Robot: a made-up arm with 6 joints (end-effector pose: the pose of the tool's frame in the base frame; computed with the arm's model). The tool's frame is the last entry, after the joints. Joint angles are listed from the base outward.
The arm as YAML. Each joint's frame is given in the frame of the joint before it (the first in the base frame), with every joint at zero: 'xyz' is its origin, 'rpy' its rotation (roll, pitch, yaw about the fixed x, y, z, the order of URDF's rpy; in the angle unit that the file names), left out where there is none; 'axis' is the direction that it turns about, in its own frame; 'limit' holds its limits. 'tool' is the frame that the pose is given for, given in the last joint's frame.
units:
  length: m
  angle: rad
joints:
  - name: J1
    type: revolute
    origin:
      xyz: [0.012, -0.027, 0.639]
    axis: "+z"
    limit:
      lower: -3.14
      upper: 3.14
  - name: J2
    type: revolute
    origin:
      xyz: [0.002, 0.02, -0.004]
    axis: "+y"
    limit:
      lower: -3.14
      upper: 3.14
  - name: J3
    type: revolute
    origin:
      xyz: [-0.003, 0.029, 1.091]
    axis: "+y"
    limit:
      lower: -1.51
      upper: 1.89
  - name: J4
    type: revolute
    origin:
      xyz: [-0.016, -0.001, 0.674]
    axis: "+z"
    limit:
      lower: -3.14
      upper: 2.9
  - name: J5
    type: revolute
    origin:
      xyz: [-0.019, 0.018, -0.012]
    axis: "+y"
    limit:
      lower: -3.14
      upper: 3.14
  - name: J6
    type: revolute
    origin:
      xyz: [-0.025, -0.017, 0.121]
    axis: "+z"
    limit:
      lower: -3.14
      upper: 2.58
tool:
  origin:
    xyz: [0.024, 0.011, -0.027]
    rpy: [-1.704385, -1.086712, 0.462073]
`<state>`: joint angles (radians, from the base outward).
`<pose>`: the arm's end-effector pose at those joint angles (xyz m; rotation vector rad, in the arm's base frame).
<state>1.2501 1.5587 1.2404 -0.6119 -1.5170 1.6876</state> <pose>0.3252 1.3388 0.0917 0.4911 -0.0649 2.3446</pose>
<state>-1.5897 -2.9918 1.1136 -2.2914 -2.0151 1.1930</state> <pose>0.1256 0.7185 -0.5626 1.0911 -1.2044 0.6503</pose>
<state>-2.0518 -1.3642 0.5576 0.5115 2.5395 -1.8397</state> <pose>0.7369 1.2511 1.2981 1.3364 -2.6969 -0.6064</pose>
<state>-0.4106 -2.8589 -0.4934 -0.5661 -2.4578 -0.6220</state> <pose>-0.0386 0.0899 -0.9724 -1.8265 -0.5114 -0.4794</pose>
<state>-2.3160 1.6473 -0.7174 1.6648 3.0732 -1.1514</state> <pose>-1.0057 -1.1921 0.8937 -1.0617 0.4436 1.4248</pose>
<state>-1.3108 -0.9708 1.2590 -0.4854 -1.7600 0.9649</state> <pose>-0.0801 0.7940 1.8751 2.7808 1.2837 0.1609</pose>
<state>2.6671 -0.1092 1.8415 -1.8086 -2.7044 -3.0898</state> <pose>-0.4029 0.1128 1.6528 0.4599 -0.5166 -0.4070</pose>
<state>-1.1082 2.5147 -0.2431 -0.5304 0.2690 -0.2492</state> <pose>0.6025 -1.1004 -0.7265 -0.7722 1.7302 0.4840</pose>
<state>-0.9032 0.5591 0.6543 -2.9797 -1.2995 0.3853</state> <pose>0.8218 -0.9799 1.7085 2.1453 -0.9560 -1.3015</pose>
